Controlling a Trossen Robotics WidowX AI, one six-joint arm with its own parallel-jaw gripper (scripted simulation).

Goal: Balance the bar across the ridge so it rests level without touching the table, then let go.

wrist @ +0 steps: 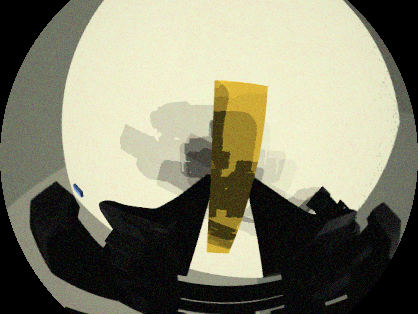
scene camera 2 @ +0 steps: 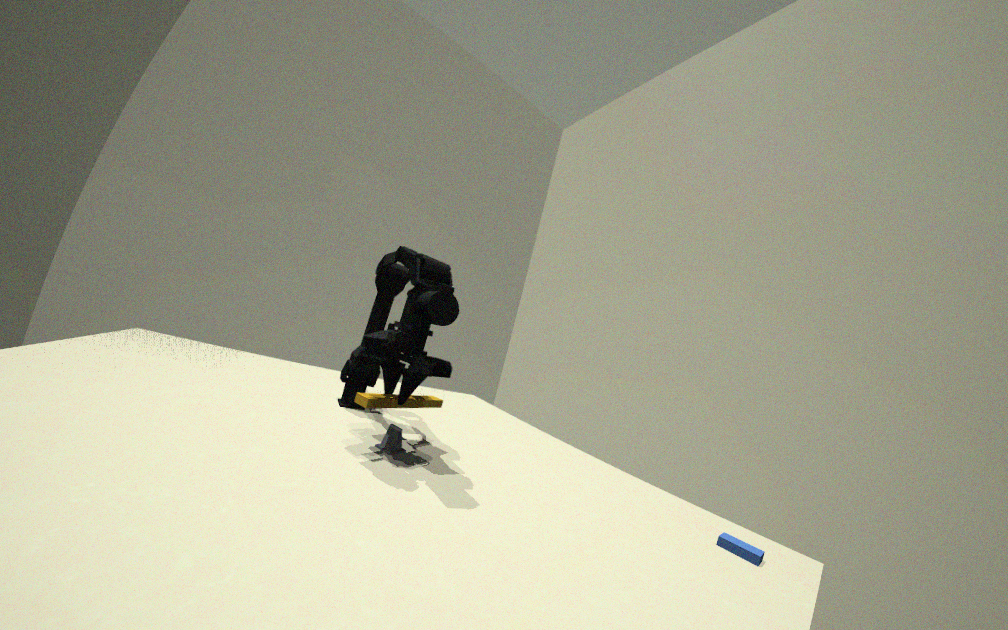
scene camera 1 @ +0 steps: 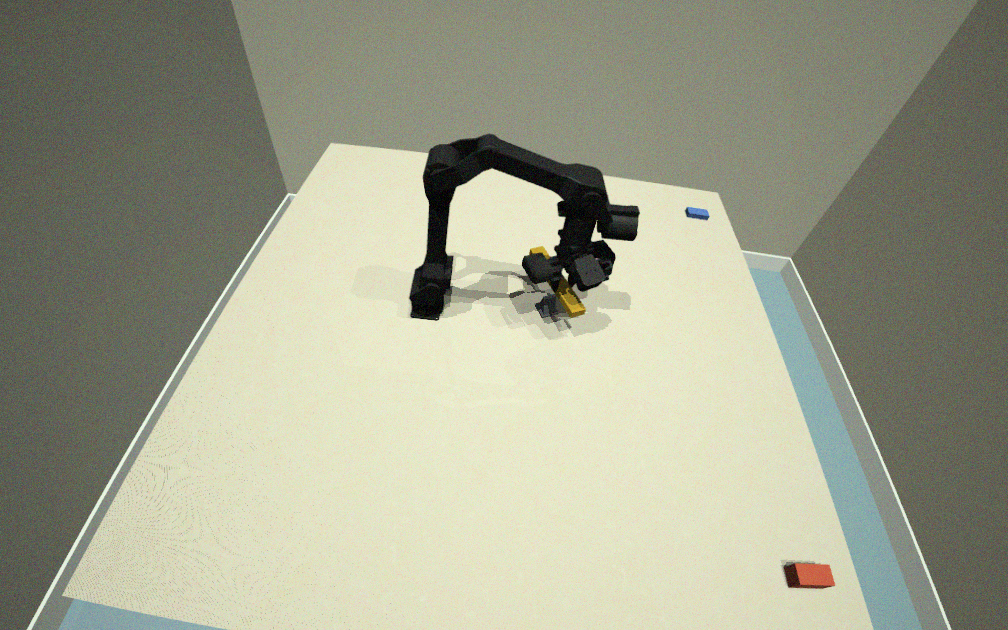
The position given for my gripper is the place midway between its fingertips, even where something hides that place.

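Note:
What my gripper (scene camera 2: 393, 401) holds is a yellow bar (scene camera 2: 368, 400). I find the gripper (wrist: 230, 180) again together with the bar (wrist: 239, 111), and I can also see the gripper (scene camera 1: 561, 289) and the bar (scene camera 1: 574, 307) from another camera. There is a blue block (scene camera 2: 736, 546) too.

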